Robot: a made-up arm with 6 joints. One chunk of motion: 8 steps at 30 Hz.
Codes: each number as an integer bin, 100 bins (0 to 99) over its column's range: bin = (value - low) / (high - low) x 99, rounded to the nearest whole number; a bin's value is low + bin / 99 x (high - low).
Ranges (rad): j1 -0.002..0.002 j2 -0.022..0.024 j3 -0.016..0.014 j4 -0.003..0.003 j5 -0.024..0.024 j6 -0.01..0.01
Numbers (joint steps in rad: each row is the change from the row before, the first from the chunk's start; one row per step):
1: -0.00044 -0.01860 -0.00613 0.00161 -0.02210 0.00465
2: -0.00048 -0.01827 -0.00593 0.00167 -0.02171 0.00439
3: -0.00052 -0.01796 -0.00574 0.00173 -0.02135 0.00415
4: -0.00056 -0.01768 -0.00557 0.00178 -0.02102 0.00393
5: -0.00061 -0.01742 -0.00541 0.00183 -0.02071 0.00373
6: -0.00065 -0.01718 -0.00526 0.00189 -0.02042 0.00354
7: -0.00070 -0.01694 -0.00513 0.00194 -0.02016 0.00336
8: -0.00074 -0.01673 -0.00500 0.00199 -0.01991 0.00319
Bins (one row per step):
1: 39 7 33 76 4 73
2: 38 8 33 77 5 71
3: 37 9 34 78 5 70
4: 36 9 34 79 6 69
5: 34 10 35 80 7 68
6: 33 10 35 81 7 67
7: 32 11 36 82 8 66
8: 31 11 36 82 8 65

